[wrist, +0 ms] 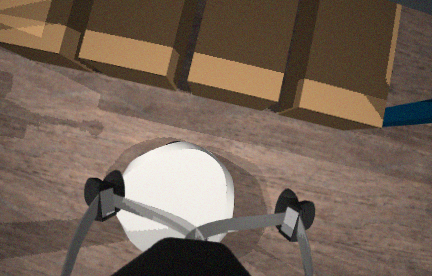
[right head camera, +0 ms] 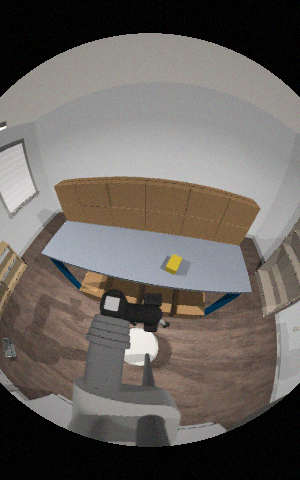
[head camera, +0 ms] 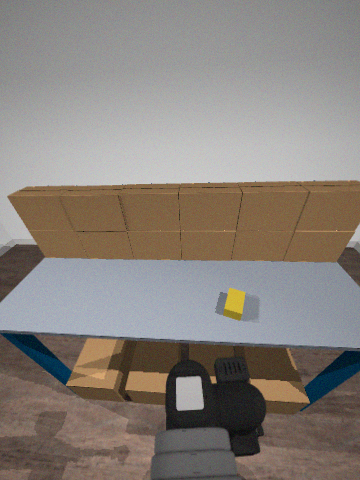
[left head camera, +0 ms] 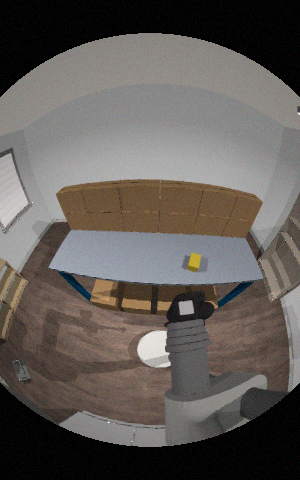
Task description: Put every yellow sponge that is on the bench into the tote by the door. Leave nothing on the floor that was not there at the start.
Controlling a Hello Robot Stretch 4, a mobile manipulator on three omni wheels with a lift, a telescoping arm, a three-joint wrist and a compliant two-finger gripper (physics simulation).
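Note:
A yellow sponge (head camera: 234, 303) (left head camera: 194, 262) (right head camera: 174, 264) lies on the grey-blue bench top (head camera: 125, 295) (left head camera: 115, 252) (right head camera: 105, 245), right of the middle. The sponge does not show in the wrist view. My gripper (wrist: 200, 197) is open, its two fingers wide apart with nothing between them. It points down over the floor in front of the bench, off the bench top. In the head views the wrist hides most of the fingers. I cannot make out the tote by the door for certain.
Cardboard boxes (head camera: 150, 215) (left head camera: 140, 200) line the bench's back edge. More boxes (head camera: 100, 370) (wrist: 235, 75) stand underneath, between blue legs (head camera: 40, 355) (wrist: 410, 114). A white round base (left head camera: 152, 350) (right head camera: 141, 345) (wrist: 175, 190) is below my wrist. A small grey object (left head camera: 21, 370) (right head camera: 9, 347) lies far left. Shelves (left head camera: 282, 265) stand right.

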